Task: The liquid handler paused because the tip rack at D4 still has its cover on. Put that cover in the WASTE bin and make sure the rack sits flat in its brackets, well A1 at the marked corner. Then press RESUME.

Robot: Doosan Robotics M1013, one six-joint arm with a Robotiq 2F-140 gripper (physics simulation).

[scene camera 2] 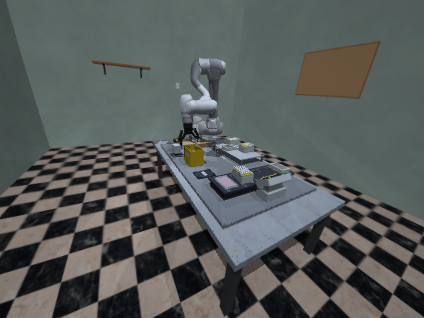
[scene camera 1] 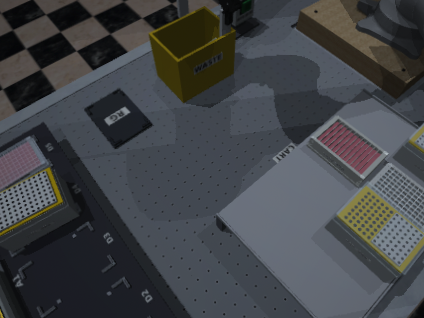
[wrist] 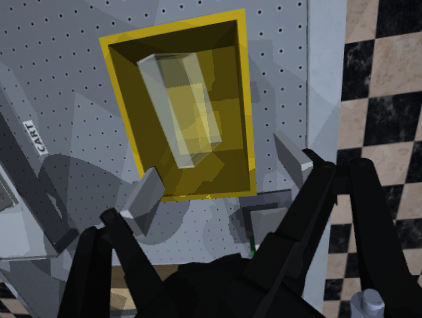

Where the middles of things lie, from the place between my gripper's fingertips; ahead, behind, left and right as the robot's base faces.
My hand is 28 cm short of the black RG pad [scene camera 1: 118,118], 11 cm above it and 3 cm to the left of it.
